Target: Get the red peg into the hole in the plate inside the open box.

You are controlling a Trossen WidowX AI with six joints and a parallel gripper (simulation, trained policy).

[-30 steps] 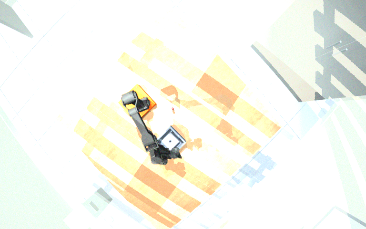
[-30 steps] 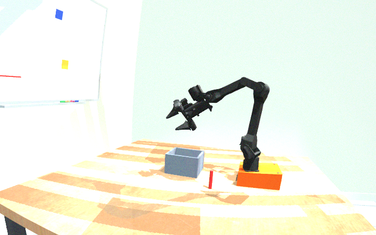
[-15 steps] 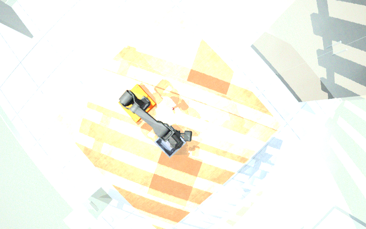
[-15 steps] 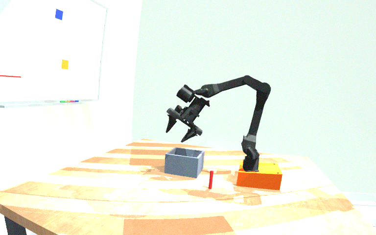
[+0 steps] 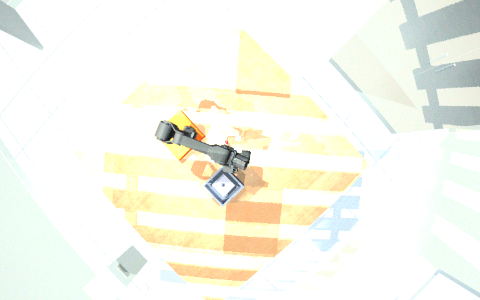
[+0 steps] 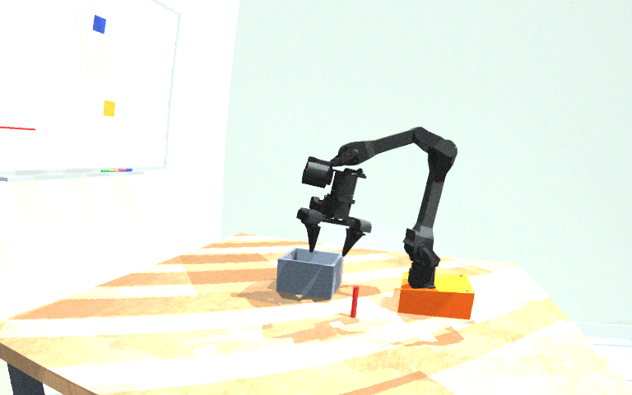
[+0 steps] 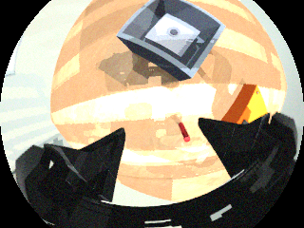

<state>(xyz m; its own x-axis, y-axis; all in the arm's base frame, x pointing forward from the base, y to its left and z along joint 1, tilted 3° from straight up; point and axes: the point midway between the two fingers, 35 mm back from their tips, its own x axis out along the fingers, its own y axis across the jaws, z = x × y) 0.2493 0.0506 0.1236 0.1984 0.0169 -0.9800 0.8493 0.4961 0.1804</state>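
My gripper tip is now 80 mm past the red peg, 40 mm to the right of it and 110 mm above it. From my gripper tip the other things lie so: grey box 50 mm ahead, 170 mm to the right, 120 mm below.
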